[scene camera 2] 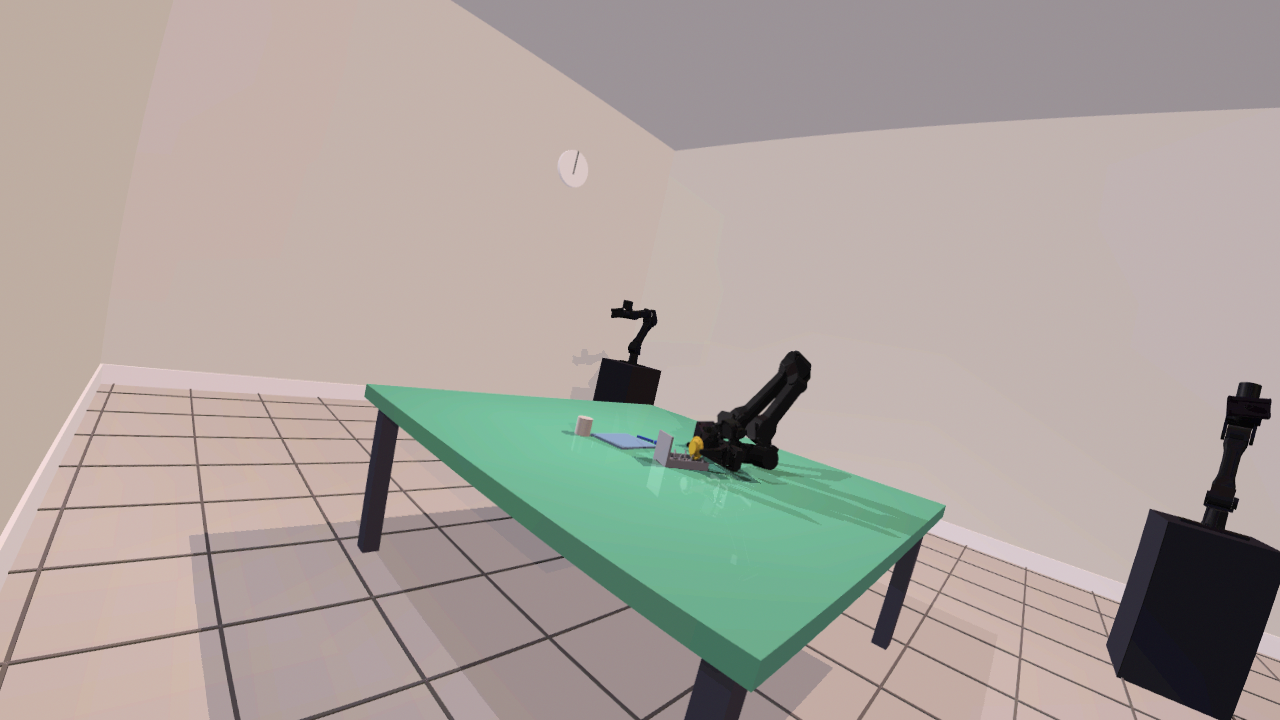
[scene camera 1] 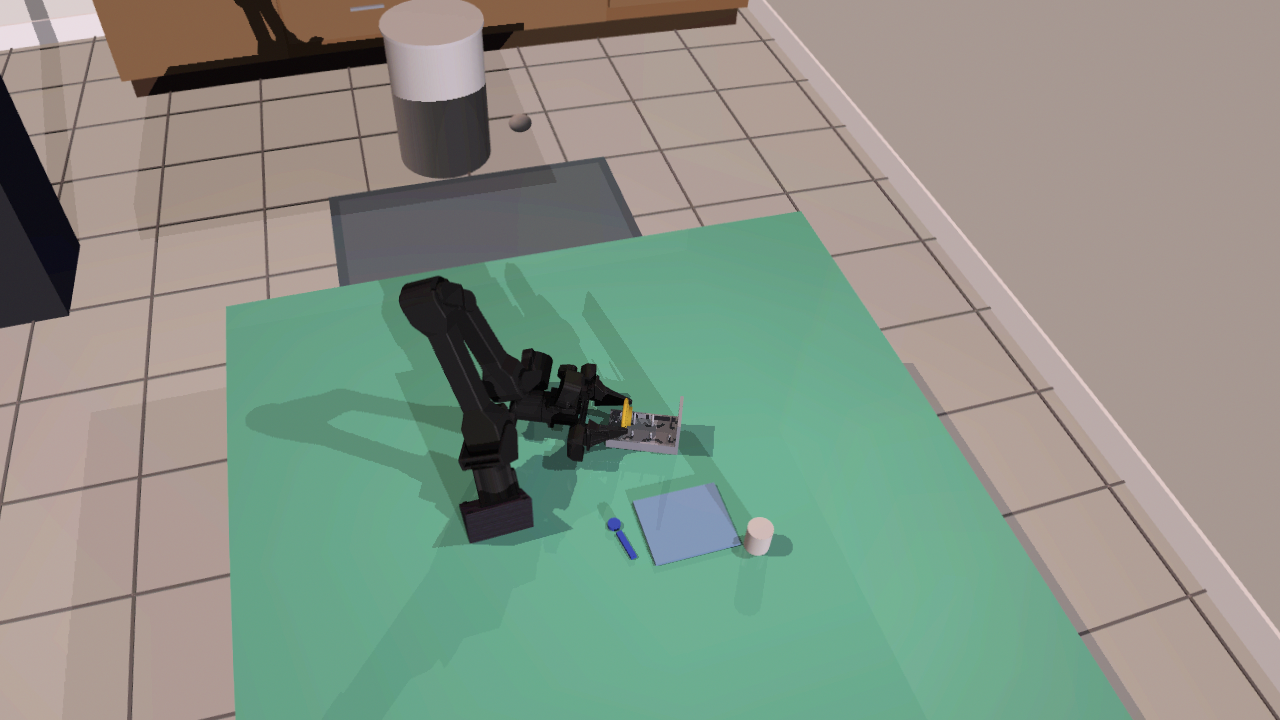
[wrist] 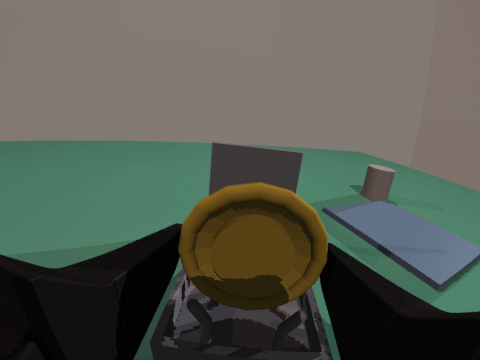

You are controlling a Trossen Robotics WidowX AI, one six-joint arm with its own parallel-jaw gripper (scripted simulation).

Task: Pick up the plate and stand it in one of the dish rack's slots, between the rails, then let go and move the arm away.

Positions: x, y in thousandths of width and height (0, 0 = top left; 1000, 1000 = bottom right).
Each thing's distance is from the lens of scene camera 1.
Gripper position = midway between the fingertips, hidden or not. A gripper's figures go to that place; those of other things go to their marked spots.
gripper (scene camera 1: 493, 578): 1.69 m
dish rack (scene camera 1: 507, 601): 1.72 m
beige cup (scene camera 1: 593, 740): 1.57 m
light blue mat (scene camera 1: 540, 726): 1.61 m
